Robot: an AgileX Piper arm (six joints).
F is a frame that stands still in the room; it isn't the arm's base.
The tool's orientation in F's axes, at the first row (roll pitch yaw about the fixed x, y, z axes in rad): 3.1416, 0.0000, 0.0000
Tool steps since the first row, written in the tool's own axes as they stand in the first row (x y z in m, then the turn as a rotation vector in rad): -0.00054, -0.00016, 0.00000, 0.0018, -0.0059, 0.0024; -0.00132, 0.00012, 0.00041, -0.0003, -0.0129, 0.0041; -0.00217, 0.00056, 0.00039, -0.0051, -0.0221, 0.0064; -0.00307, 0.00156, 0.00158, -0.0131, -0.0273, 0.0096; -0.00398, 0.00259, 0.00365, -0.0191, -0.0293, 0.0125; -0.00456, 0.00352, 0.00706, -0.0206, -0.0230, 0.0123; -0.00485, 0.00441, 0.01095, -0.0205, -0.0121, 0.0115; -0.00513, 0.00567, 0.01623, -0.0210, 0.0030, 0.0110; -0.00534, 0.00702, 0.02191, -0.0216, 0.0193, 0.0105
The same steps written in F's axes. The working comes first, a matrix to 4 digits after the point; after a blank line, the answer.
The tool's axes in the first row as the columns of a matrix, in F's axes (used below as rounded here):
1.0000, 0.0000, 0.0000
0.0000, -1.0000, 0.0000
0.0000, 0.0000, -1.0000

-0.00054, 0.00016, 0.00000, 0.0018, 0.0059, -0.0024; -0.00132, -0.00012, -0.00041, -0.0003, 0.0129, -0.0041; -0.00217, -0.00056, -0.00039, -0.0051, 0.0221, -0.0064; -0.00307, -0.00156, -0.00158, -0.0131, 0.0273, -0.0096; -0.00398, -0.00259, -0.00365, -0.0191, 0.0293, -0.0125; -0.00456, -0.00352, -0.00706, -0.0206, 0.0230, -0.0123; -0.00485, -0.00441, -0.01095, -0.0205, 0.0121, -0.0115; -0.00513, -0.00567, -0.01623, -0.0210, -0.0030, -0.0110; -0.00534, -0.00702, -0.02191, -0.0216, -0.0193, -0.0105
